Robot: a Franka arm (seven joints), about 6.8 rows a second.
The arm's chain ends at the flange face. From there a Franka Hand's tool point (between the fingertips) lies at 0.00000 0.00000 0.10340 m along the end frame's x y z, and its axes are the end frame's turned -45 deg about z.
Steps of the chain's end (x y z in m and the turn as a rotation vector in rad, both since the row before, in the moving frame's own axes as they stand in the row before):
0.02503, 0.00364, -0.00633, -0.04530, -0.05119, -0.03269
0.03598, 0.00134, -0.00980, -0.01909, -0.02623, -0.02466
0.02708, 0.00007, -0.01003, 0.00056, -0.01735, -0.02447
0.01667, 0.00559, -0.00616, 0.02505, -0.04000, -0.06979
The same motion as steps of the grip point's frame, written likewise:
0.00807, 0.01996, -0.00657, 0.00416, -0.06823, -0.03269
0.02118, 0.02591, -0.00985, 0.00505, -0.03205, -0.02466
0.01786, 0.01790, -0.01005, 0.01266, -0.01187, -0.02447
0.00658, 0.01103, -0.00628, 0.04600, -0.01057, -0.06979

